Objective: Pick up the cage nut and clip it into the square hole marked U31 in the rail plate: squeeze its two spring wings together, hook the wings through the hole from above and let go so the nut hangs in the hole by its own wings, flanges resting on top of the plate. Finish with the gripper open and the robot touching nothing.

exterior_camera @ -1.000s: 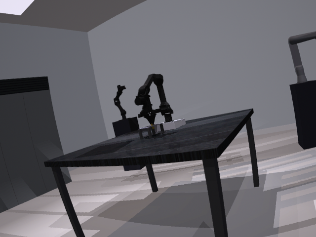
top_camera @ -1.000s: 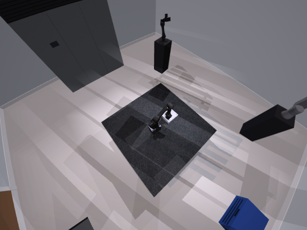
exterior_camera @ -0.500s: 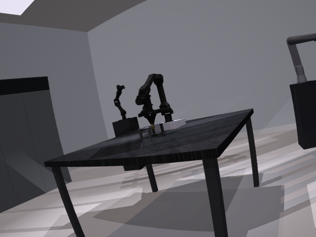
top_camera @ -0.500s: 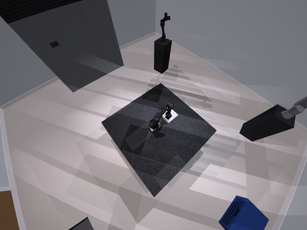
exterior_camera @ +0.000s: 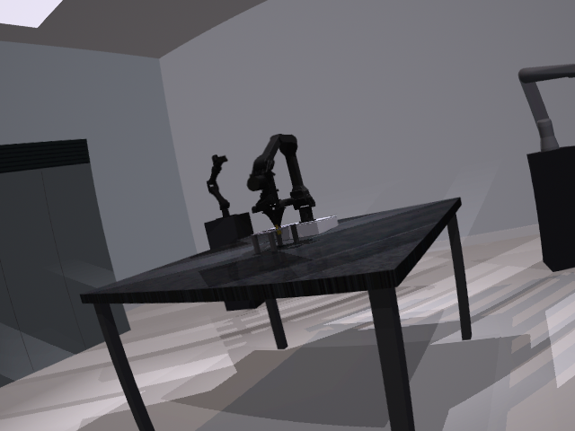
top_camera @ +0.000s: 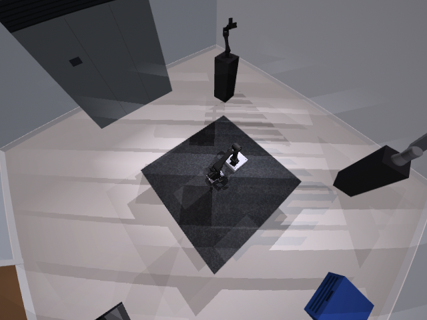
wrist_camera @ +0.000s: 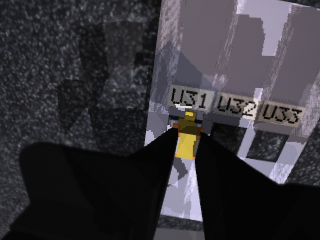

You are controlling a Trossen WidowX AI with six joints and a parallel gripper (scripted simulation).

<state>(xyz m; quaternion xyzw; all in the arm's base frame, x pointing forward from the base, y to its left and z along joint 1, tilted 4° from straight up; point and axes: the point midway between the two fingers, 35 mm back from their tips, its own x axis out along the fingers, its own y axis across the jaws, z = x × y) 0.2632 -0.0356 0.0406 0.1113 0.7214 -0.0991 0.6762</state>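
Now: the yellow cage nut 10 mm below my gripper tip.
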